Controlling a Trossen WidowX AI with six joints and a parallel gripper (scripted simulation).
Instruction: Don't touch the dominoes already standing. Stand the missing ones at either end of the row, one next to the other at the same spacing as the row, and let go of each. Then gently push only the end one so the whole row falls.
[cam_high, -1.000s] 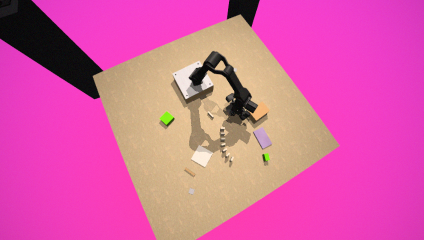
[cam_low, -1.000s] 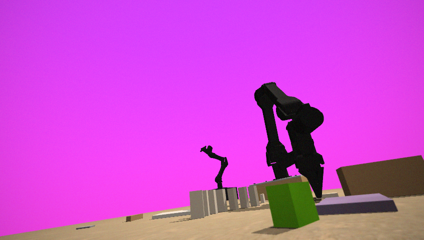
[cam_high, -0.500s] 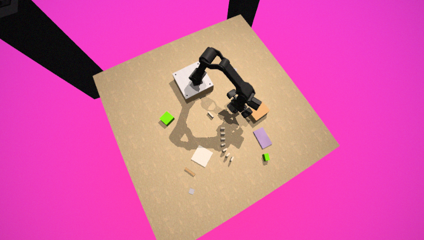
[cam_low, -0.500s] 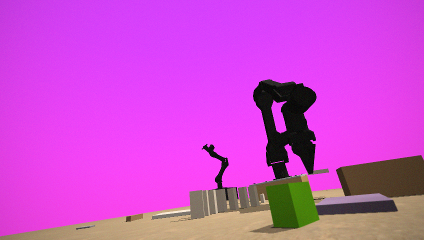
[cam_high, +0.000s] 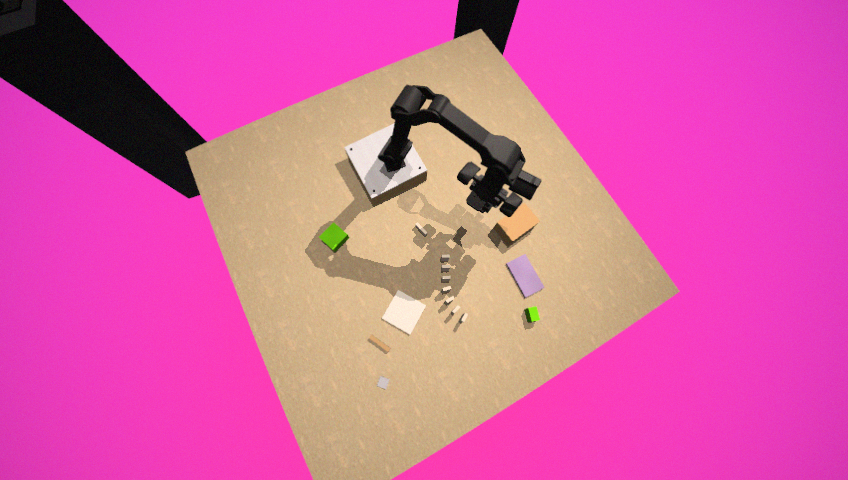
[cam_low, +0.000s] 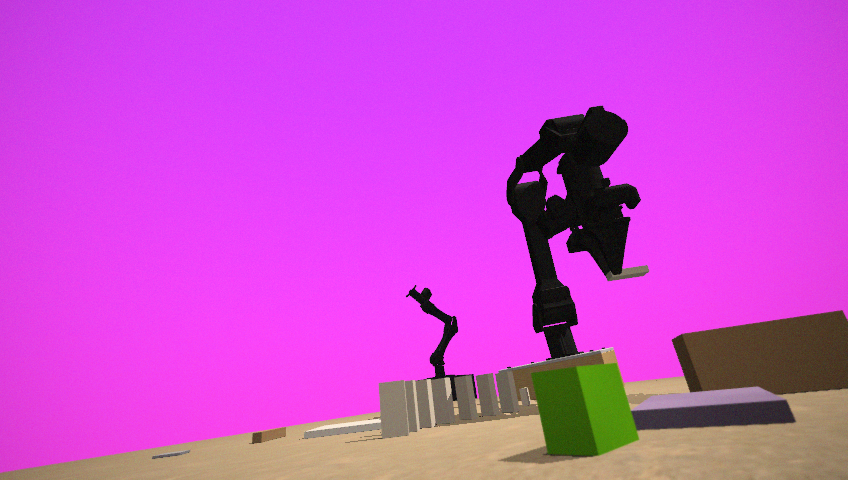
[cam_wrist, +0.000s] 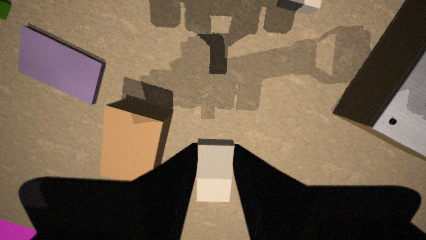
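The orange box lies 130 mm below my gripper tip, 120 mm to the left of it and 80 mm ahead of it. The rest, counted from my gripper tip: white tile: 330 mm to the right, 210 mm ahead, 150 mm below; then purple slab: 240 mm ahead, 150 mm below, 80 mm to the left; then small green cube: 360 mm ahead, 140 mm below, 40 mm to the left.
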